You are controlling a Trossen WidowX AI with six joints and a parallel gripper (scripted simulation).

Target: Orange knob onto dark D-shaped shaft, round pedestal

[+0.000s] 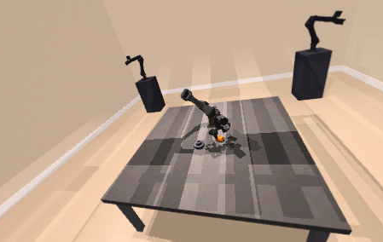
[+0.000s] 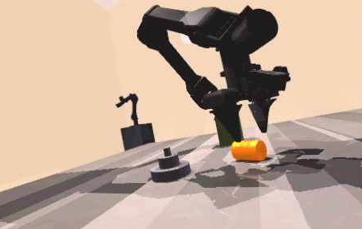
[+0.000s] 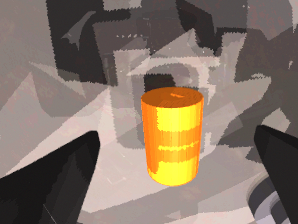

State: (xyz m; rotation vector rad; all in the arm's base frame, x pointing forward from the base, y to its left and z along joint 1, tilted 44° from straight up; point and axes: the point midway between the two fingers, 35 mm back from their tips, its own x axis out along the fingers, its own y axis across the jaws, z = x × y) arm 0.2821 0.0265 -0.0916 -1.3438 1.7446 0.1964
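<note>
My gripper tip is now 1 cm past the orange knob, 1 cm to the left of it and 3 cm above it. Also, from my gripper tip: pedestal (5 cm ahead, 17 cm to the right, 2 cm below).
</note>
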